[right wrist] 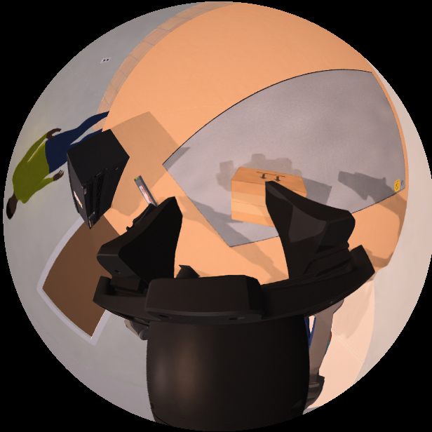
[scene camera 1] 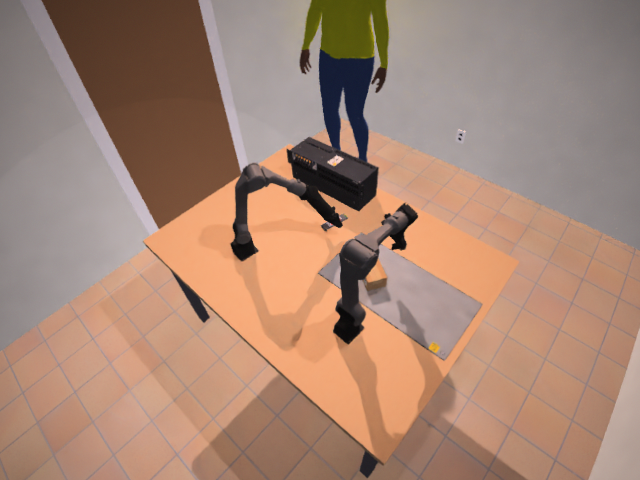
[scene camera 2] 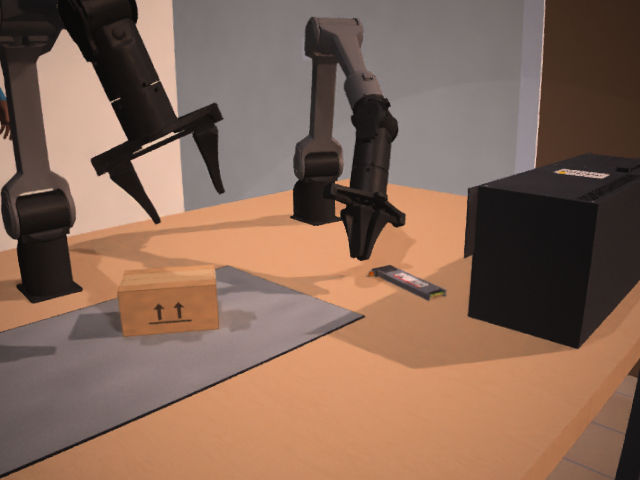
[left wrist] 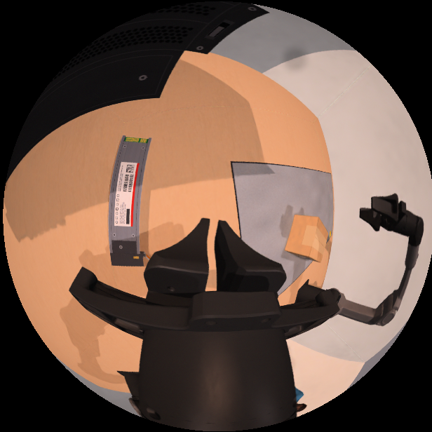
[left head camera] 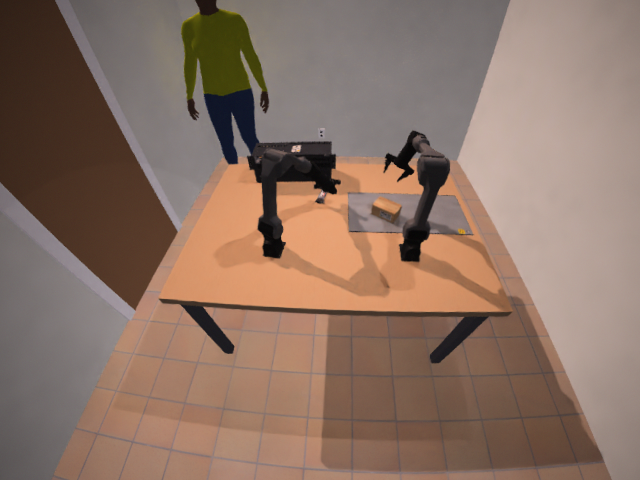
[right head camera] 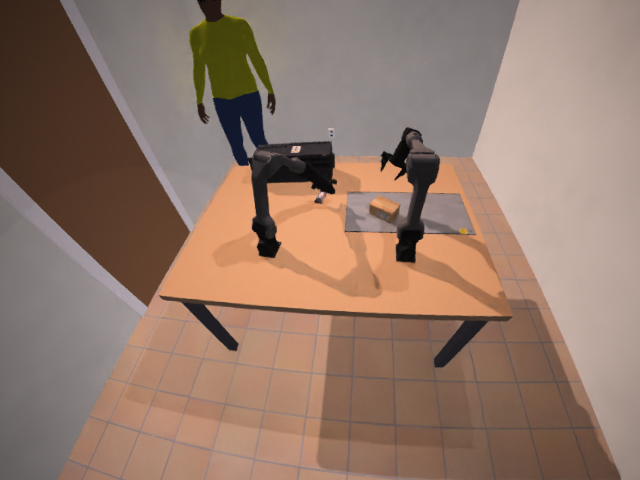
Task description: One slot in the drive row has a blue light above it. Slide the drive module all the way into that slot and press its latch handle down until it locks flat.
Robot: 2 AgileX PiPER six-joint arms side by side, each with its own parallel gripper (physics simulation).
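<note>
The grey drive module (left head camera: pixel 321 196) (scene camera 1: pixel 327 225) (scene camera 2: pixel 408 280) (left wrist: pixel 125 195) (right wrist: pixel 144 192) lies flat on the table, label up, its handle end toward the arms. The black chassis (scene camera 1: pixel 336 181) (scene camera 2: pixel 527 253) (left wrist: pixel 125 75) (right wrist: pixel 107 150) stands behind it. A row with orange marks shows near the chassis's left end in scene camera 1; no blue light can be made out, and scene camera 2 does not show the slots. My left gripper (scene camera 2: pixel 360 257) (left wrist: pixel 211 229) is shut and empty, above the table beside the module's handle end. My right gripper (scene camera 2: pixel 189 207) (right wrist: pixel 220 198) is open and empty, high above the mat.
A cardboard box (left head camera: pixel 386 209) (scene camera 2: pixel 168 304) (left wrist: pixel 304 237) (right wrist: pixel 247 200) stands on the grey mat (left head camera: pixel 439 206) (scene camera 2: pixel 258 351) (right wrist: pixel 300 110), right of the module in the head views. A person (left head camera: pixel 219 56) (scene camera 1: pixel 346 31) stands behind the table.
</note>
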